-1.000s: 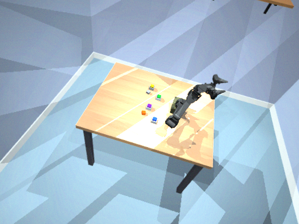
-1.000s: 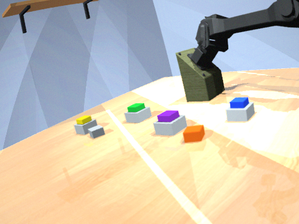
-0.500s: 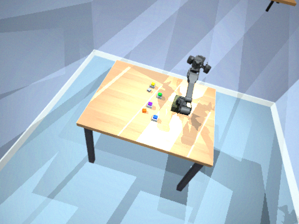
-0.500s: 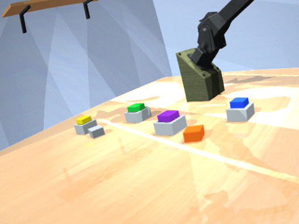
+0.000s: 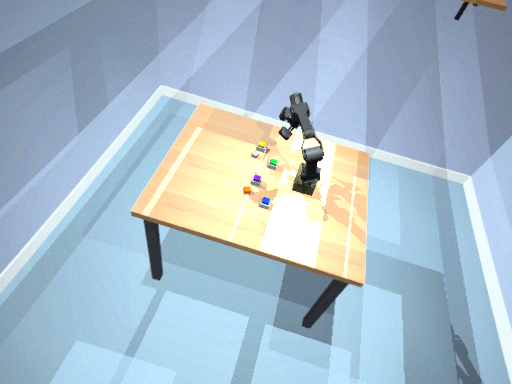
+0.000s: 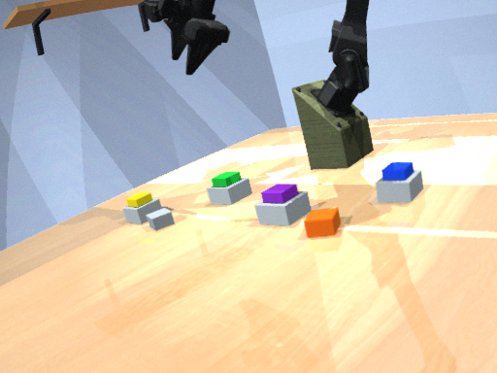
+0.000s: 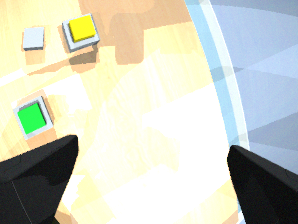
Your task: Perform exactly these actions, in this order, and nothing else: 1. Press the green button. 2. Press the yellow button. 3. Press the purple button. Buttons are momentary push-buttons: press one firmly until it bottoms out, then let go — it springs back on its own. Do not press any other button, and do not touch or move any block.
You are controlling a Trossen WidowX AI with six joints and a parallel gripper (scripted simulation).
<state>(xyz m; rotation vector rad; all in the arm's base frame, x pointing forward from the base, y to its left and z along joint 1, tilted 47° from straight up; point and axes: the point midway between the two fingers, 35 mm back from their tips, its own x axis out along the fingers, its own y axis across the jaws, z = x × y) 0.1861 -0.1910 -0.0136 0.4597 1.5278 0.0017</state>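
Right now the green button is 190 mm below my gripper tip, 80 mm to the left of it and 30 mm ahead of it. From my gripper tip the other things lie so: purple button (240 mm to the left, 190 mm below, 70 mm ahead); yellow button (190 mm below, 130 mm ahead, 20 mm to the right); small grey block (210 mm below, 140 mm ahead, 50 mm to the left).
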